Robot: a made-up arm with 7 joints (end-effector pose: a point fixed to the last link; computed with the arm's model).
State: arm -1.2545 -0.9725 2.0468 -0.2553 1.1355 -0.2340 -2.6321
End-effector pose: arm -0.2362 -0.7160 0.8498 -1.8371 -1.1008 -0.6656
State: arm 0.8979 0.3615 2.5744 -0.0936 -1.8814 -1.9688 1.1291
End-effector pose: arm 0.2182 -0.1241 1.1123 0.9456 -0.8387 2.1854
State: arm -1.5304 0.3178 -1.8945 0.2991 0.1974 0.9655 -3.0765
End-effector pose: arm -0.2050 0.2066 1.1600 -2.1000 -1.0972 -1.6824
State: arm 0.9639 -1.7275 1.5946 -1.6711 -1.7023 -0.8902 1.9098
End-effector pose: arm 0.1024 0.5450 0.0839 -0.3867 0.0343 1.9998
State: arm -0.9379 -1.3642 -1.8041 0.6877 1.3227 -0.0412 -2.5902
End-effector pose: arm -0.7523 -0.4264 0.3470 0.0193 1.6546 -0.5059
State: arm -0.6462 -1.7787 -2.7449 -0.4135 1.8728 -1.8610 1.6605
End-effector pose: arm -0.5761 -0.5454 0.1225 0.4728 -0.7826 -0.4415
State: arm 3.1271 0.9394 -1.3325 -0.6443 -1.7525 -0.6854 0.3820
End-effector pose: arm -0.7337 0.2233 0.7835 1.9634 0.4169 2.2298
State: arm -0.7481 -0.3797 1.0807 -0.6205 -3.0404 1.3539 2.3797
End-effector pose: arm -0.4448 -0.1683 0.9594 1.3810 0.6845 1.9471
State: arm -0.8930 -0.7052 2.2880 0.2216 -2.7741 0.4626 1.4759
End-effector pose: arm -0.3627 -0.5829 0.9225 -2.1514 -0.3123 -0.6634
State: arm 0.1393 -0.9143 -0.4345 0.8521 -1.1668 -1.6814 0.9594
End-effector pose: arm -0.3787 0.0457 0.9927 -1.0693 -0.7232 -0.8428
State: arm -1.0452 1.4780 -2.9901 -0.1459 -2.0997 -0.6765 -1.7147
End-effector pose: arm 0.3978 0.8790 0.3312 1.2166 1.6638 -2.1381
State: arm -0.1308 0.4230 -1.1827 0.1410 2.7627 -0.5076 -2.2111
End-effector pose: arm 0.5082 0.2026 1.0831 -2.4148 -1.2793 1.0672
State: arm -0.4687 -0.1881 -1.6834 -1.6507 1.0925 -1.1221 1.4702
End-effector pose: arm 0.1032 -0.3964 0.7215 -0.2394 0.9242 0.1147
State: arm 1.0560 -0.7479 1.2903 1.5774 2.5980 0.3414 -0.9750
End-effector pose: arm -0.5510 -0.0117 0.6551 0.4297 2.2875 0.0784
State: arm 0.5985 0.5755 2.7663 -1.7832 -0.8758 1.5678 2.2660
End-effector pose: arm 0.5260 -0.2548 0.4853 -1.1895 -0.3461 -0.1873
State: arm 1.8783 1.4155 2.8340 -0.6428 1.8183 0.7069 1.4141
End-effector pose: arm -0.1297 -0.9224 0.2528 -1.0014 0.5625 0.8617
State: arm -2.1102 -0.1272 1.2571 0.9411 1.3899 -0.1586 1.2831
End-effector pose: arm 0.3274 0.2301 1.0383 2.0915 -1.3080 0.7811
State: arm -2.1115 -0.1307 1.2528 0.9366 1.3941 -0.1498 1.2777
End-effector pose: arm 0.3273 0.2280 1.0401 2.0982 -1.3112 0.7708
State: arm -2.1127 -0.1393 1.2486 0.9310 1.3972 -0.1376 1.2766
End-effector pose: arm 0.3293 0.2221 1.0422 2.1047 -1.3211 0.7536
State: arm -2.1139 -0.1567 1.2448 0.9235 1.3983 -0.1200 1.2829
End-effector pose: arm 0.3349 0.2098 1.0450 2.1109 -1.3417 0.7246
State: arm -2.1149 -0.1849 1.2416 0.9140 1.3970 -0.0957 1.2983
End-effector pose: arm 0.3450 0.1894 1.0478 2.1154 -1.3747 0.6801
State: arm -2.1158 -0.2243 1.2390 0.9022 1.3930 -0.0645 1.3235
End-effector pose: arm 0.3599 0.1606 1.0500 2.1171 -1.4189 0.6185
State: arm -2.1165 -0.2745 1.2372 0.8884 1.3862 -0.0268 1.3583
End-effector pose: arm 0.3795 0.1236 1.0501 2.1140 -1.4714 0.5389
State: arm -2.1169 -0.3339 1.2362 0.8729 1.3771 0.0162 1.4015
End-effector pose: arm 0.4030 0.0796 1.0467 2.1043 -1.5273 0.4427
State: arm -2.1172 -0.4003 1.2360 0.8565 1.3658 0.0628 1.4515
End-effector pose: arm 0.4294 0.0306 1.0385 2.0874 -1.5804 0.3331
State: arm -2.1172 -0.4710 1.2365 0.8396 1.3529 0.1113 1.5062
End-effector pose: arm 0.4574 -0.0211 1.0250 2.0634 -1.6259 0.2149
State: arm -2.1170 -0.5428 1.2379 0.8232 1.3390 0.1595 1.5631
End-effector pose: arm 0.4854 -0.0727 1.0060 2.0332 -1.6598 0.0944
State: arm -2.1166 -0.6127 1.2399 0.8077 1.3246 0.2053 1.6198
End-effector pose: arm 0.5119 -0.1218 0.9829 1.9998 -1.6808 -0.0215
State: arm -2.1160 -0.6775 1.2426 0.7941 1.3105 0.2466 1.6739
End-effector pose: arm 0.5357 -0.1657 0.9572 1.9654 -1.6897 -0.1264
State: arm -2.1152 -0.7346 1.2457 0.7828 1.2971 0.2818 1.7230
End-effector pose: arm 0.5559 -0.2031 0.9313 1.9332 -1.6892 -0.2157
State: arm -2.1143 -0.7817 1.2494 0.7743 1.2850 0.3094 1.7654
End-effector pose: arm 0.5720 -0.2329 0.9077 1.9047 -1.6834 -0.2859
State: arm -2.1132 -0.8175 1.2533 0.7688 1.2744 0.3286 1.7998
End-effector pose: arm 0.5839 -0.2547 0.8883 1.8818 -1.6759 -0.3357
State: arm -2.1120 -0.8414 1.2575 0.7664 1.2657 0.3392 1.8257
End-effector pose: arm 0.5918 -0.2688 0.8744 1.8644 -1.6699 -0.3652
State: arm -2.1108 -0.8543 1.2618 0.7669 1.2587 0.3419 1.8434
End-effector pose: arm 0.5962 -0.2761 0.8662 1.8527 -1.6666 -0.3769
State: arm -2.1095 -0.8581 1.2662 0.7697 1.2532 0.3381 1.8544
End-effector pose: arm 0.5978 -0.2780 0.8630 1.8453 -1.6665 -0.3741
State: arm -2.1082 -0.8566 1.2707 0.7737 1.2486 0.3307 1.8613
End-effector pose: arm 0.5978 -0.2769 0.8627 1.8403 -1.6683 -0.3635
